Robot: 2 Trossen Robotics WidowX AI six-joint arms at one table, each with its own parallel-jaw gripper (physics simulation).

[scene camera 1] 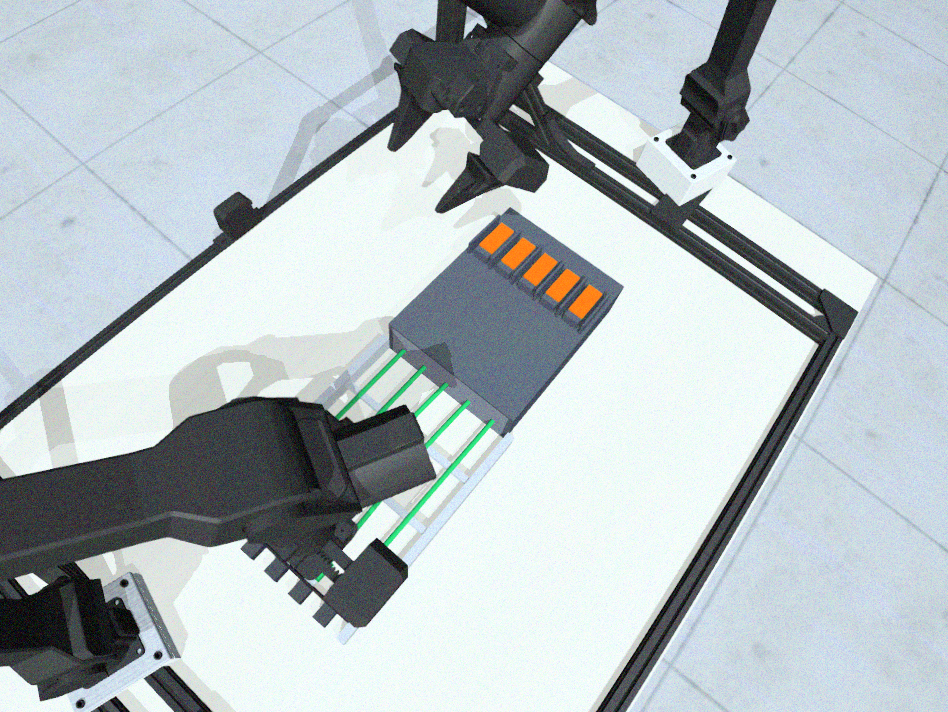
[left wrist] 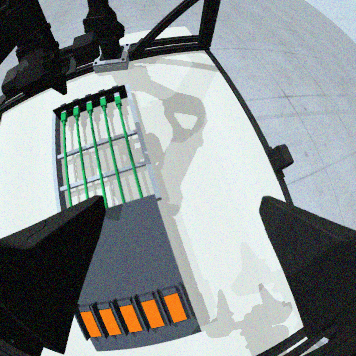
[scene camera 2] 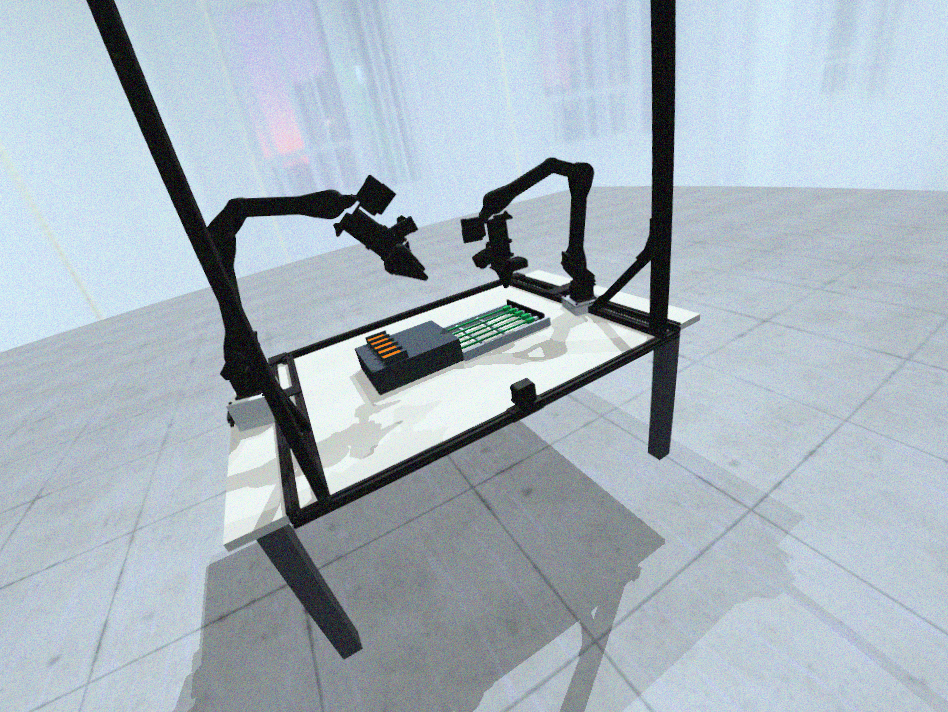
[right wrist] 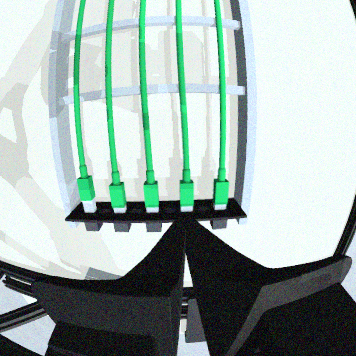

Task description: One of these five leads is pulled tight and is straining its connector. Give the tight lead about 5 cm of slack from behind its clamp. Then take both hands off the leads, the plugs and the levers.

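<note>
Five green leads run from the dark housing to green plugs in a black connector row. The leftmost plug in the right wrist view shows a longer white tip than its neighbours. I cannot tell clearly which lead is tight. Five orange levers lie in a row on the housing. My left gripper is open and empty, high above the table. My right gripper is shut and empty above the connector row, hiding part of its edge.
A pale frame with crossbars runs along and under the leads. Black rails edge the white table. A small black block sits on one long rail. The right arm covers much of the leads in scene camera 1.
</note>
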